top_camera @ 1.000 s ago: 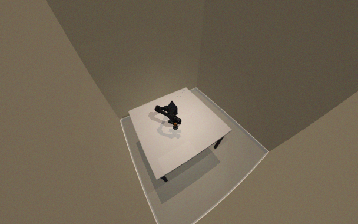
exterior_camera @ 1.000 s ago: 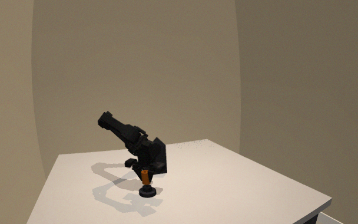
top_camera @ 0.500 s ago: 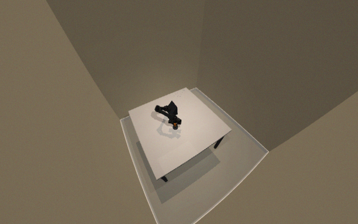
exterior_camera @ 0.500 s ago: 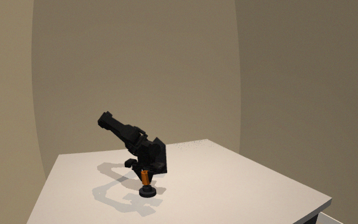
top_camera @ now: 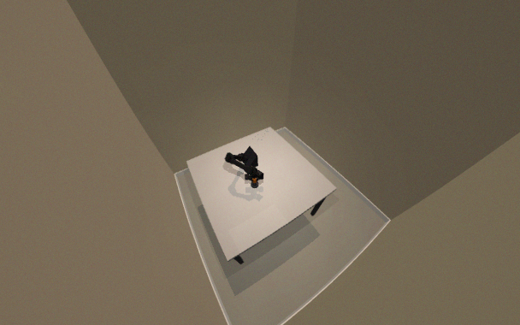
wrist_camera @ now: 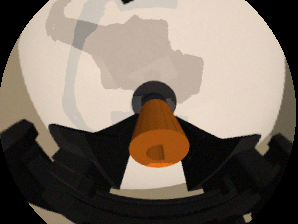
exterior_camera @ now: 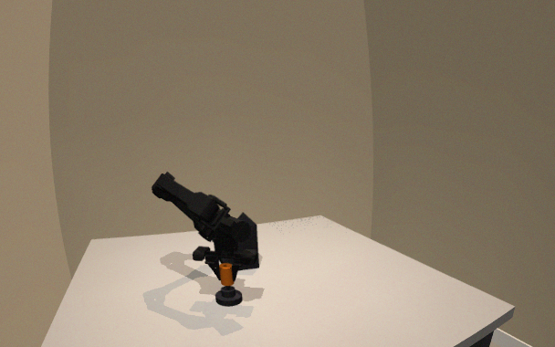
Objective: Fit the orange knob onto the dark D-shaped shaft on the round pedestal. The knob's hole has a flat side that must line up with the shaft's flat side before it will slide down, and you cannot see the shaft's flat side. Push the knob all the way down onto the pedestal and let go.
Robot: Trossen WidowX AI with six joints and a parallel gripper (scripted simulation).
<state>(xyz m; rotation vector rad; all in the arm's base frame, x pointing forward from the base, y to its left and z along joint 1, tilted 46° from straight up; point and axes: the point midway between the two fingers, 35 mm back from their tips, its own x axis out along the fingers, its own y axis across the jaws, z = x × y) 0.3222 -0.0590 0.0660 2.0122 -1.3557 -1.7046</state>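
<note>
Now: gripper tip 20 mm below the orange knob. Round my gripper tip: dark round pedestal 40 mm below.
</note>
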